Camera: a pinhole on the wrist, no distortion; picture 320 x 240 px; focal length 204.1 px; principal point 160.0 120.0 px. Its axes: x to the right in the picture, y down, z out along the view. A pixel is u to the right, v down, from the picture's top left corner.
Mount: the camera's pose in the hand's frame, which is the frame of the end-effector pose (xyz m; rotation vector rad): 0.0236 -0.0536 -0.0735 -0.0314 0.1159 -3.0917
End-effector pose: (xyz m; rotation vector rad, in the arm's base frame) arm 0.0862 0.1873 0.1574 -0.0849 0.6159 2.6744
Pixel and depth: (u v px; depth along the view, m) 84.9 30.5 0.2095
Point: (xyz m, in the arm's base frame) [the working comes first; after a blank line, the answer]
In the camera's frame: -0.0771 -0.0919 0.2095

-0.0128 0.2632 0.2804
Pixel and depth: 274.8 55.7 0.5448
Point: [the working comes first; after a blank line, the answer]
In the camera's frame: 0.3064 -0.1716 0.5448

0.3324 0.2461 0.6631
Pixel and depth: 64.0 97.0 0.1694
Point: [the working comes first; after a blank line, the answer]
In the camera's frame: -0.0797 -0.0191 0.1694

0.0082 0.3027 0.2104
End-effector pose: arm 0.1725 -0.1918 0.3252 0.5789 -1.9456 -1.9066
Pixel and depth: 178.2 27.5 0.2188
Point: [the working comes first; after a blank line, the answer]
In the camera's frame: 0.0195 -0.0992 0.2188

0.0884 -0.0636 0.3486
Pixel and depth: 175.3 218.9 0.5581
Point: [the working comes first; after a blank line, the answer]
In the camera's frame: 0.0418 0.2704 0.5581

-0.0585 0.1972 -0.0547
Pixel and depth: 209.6 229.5 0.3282
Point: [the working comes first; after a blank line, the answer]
In the camera's frame: 0.0798 0.1761 0.3282

0.0923 0.0337 0.0624
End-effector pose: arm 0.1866 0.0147 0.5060 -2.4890 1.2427 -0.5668
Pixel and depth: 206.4 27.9 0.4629
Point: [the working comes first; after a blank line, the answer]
In the camera's frame: 0.1052 -0.2089 0.4629

0.2545 0.0503 0.0835
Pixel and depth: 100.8 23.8 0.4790
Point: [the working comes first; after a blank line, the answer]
In the camera's frame: -0.1389 -0.2258 0.4790

0.3749 -0.1615 0.1120
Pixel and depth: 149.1 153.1 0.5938
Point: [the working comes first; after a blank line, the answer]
In the camera's frame: -0.0317 0.0963 0.5938

0.6005 0.1133 0.1567
